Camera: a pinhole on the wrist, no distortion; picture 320 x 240 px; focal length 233.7 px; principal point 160.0 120.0 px. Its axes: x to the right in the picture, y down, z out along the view. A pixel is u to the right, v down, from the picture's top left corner.
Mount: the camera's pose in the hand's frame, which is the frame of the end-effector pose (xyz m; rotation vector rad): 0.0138 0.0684 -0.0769 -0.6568 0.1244 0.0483
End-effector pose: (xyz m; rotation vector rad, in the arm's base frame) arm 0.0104 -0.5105 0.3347 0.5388 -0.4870 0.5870
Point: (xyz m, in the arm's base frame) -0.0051 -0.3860 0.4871
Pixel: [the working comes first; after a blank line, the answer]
In the camera's frame: 0.0925 -0.0201 0.1552

299.3 89.8
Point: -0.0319 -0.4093 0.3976
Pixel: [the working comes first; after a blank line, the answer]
In the camera's frame: 0.0199 -0.0085 0.0930

210.0 98.7
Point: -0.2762 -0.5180 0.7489
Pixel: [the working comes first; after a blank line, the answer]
In the camera's frame: -0.0517 -0.0943 0.5201

136.8 77.6
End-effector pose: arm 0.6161 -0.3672 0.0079 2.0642 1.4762 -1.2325
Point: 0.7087 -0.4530 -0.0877
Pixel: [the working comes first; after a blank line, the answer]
In the camera's frame: -0.0010 -0.0359 0.1603

158.5 67.7
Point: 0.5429 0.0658 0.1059
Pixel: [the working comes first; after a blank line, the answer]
In the camera's frame: 0.1936 -0.1335 -0.3752

behind the camera
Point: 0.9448 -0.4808 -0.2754
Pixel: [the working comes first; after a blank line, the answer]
In the camera's frame: 0.1498 0.1460 0.3498

260.1 217.5
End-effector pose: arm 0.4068 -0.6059 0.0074 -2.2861 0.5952 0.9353
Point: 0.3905 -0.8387 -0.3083
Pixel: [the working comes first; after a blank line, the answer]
In the camera's frame: 0.2337 0.0860 0.2478

outside the picture
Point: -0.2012 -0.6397 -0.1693
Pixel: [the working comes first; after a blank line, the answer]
In the camera's frame: -0.3279 0.0540 0.5521

21.2 142.8
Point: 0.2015 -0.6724 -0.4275
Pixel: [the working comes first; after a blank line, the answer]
In the camera's frame: 0.1345 -0.0450 0.4727

226.5 97.8
